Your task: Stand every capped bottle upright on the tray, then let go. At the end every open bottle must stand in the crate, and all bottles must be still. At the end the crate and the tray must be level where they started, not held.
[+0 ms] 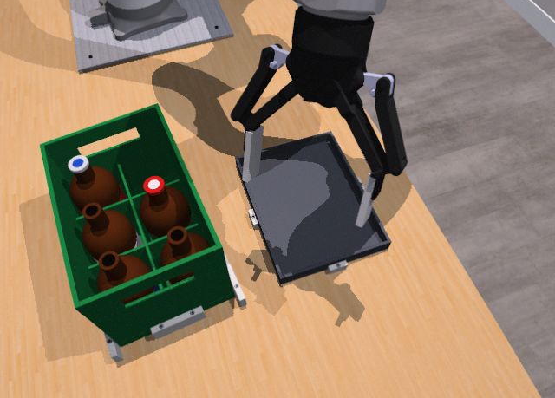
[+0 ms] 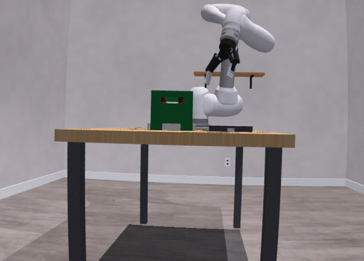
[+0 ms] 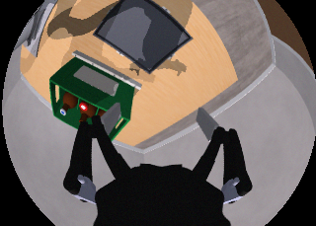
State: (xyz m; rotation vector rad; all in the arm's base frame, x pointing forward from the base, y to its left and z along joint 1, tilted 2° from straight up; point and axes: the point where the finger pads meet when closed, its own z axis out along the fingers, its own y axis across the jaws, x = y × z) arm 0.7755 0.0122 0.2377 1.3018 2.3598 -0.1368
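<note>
Now: the green crate 15 cm behind my hand, 20 cm to the right of it and 15 cm below it. Round my hand: dark tray: 10 cm behind, 7 cm to the left, 22 cm below.
</note>
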